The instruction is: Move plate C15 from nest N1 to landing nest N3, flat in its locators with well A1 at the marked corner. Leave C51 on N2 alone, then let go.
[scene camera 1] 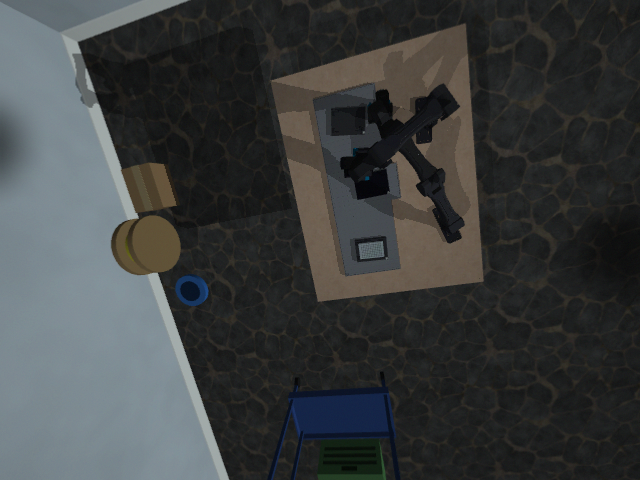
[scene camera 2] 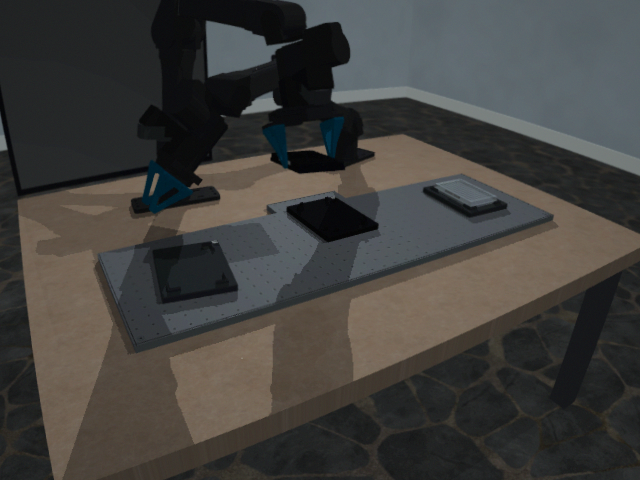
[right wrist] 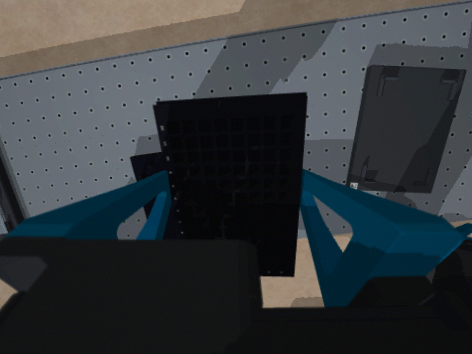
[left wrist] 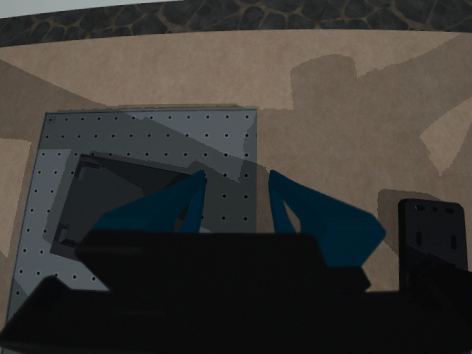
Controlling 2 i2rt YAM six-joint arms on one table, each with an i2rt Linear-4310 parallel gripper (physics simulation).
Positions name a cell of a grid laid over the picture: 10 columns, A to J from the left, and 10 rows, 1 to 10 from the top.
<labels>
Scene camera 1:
grey perforated plate: F5
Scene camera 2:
left gripper: C5
right gripper: E4
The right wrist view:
right gripper: E6
grey perforated plate: B4
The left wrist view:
left gripper: F6
grey perforated plate: E5
</labels>
